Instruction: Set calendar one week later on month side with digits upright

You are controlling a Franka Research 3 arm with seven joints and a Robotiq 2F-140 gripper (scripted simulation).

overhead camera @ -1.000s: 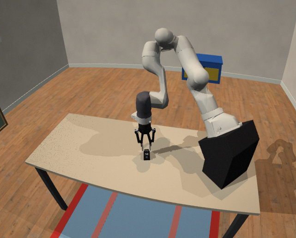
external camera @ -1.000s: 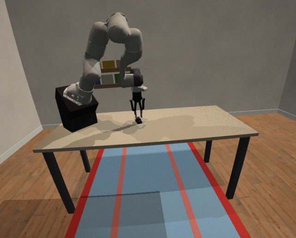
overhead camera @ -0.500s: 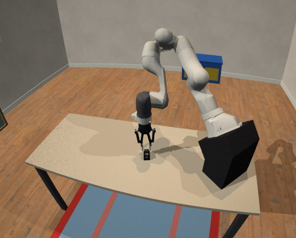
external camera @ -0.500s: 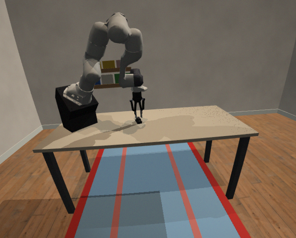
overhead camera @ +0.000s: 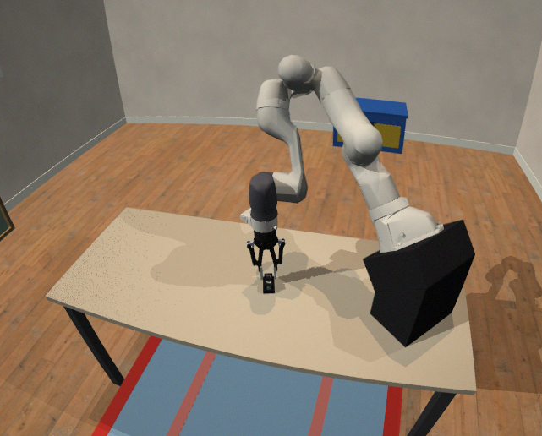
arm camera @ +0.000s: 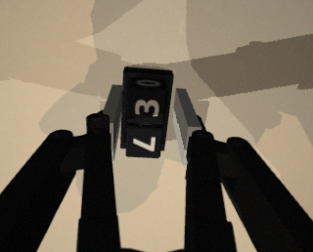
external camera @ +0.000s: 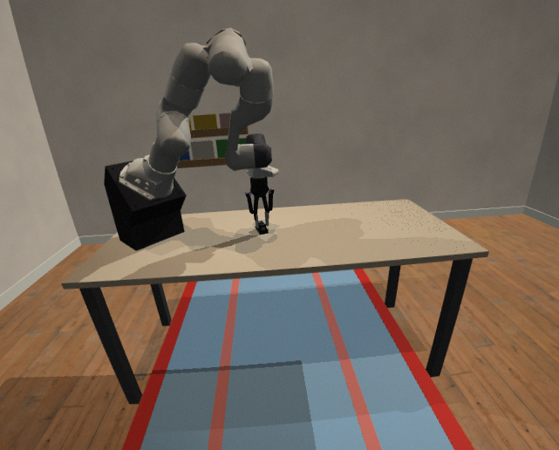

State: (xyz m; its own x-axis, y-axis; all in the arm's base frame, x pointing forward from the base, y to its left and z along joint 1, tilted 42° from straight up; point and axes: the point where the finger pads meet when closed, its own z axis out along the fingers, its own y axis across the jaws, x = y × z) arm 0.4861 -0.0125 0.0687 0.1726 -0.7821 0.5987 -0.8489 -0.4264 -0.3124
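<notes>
Right now my hand is 2 cm to the right of the black tray and 5 cm above it.
</notes>
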